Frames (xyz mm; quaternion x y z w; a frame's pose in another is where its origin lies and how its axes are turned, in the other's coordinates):
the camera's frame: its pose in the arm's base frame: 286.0 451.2 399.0 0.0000 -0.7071 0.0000 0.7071
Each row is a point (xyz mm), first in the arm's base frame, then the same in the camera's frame.
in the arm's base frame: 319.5 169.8 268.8
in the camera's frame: -130.2 -281.4 -33.5
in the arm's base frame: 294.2 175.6 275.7
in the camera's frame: -123.3 -275.6 -8.2
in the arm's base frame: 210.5 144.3 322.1
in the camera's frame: -76.9 -306.9 75.5
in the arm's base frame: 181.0 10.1 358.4
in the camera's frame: -40.6 -441.1 105.0
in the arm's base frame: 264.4 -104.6 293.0
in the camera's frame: -106.0 -555.8 21.6
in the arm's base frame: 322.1 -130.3 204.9
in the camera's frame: -194.1 -581.5 -36.1
